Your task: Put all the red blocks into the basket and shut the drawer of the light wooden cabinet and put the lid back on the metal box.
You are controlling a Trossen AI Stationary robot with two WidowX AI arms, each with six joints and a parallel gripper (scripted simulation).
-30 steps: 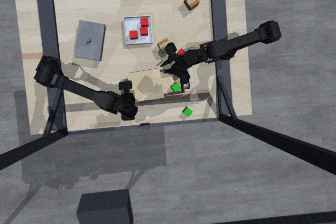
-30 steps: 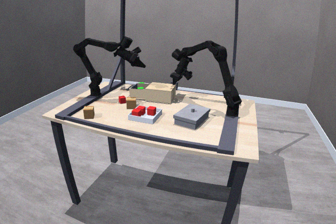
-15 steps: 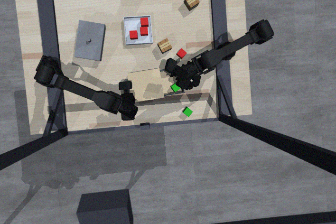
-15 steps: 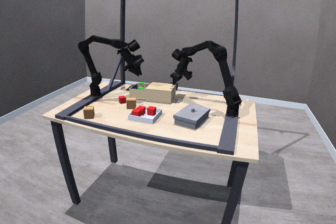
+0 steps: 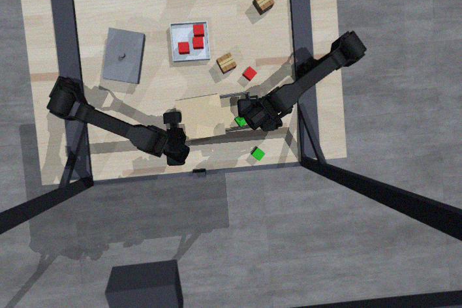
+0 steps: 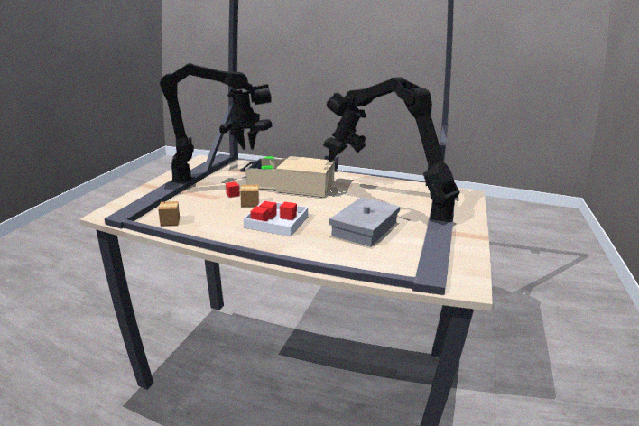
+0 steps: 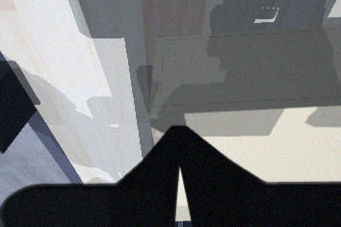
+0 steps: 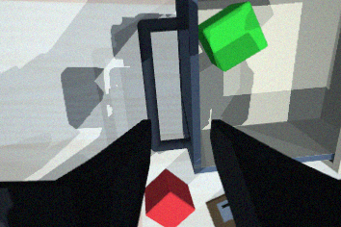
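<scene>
Right now the drawer is 12 cm below my right hand and 9 cm to the left of it. Also, from my right hand: white basket: 29 cm ahead, 23 cm to the left, 14 cm below; then light wooden cabinet: 16 cm to the left, 12 cm below, 1 cm behind; then grey metal lid: 49 cm to the left, 24 cm ahead, 11 cm below.
The light wooden cabinet is 14 cm to the right of my left hand, 8 cm below it and 7 cm ahead of it. Also, from my left hand: drawer (21 cm to the right, 8 cm below, 8 cm ahead); then metal box (33 cm ahead, 19 cm to the left, 9 cm below); then grey metal lid (33 cm ahead, 19 cm to the left, 7 cm below).
</scene>
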